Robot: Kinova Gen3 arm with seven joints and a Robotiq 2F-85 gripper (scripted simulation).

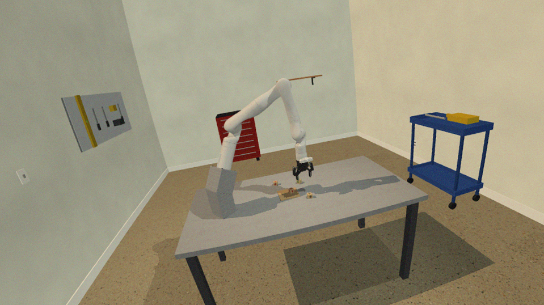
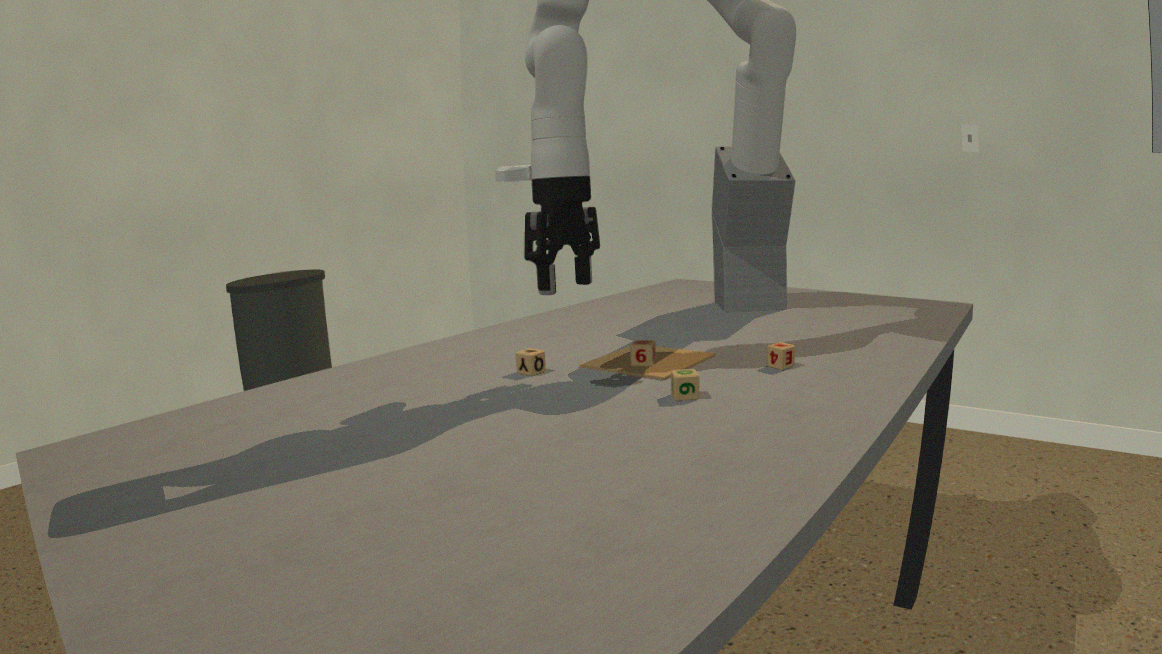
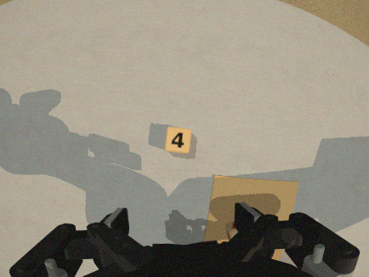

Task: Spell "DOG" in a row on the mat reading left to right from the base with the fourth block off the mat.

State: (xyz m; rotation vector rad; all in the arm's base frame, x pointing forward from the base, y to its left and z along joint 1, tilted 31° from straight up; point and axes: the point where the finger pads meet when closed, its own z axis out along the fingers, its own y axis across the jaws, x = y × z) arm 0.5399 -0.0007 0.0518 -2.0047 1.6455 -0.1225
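The G block is 2 cm ahead of my hand, 6 cm to the right of it and 11 cm below it. Also, from my hand: O block: 10 cm behind, 4 cm to the left, 10 cm below; tan mat: 12 cm behind, 3 cm to the left, 12 cm below; D block: 2 cm behind, 18 cm to the left, 11 cm below.
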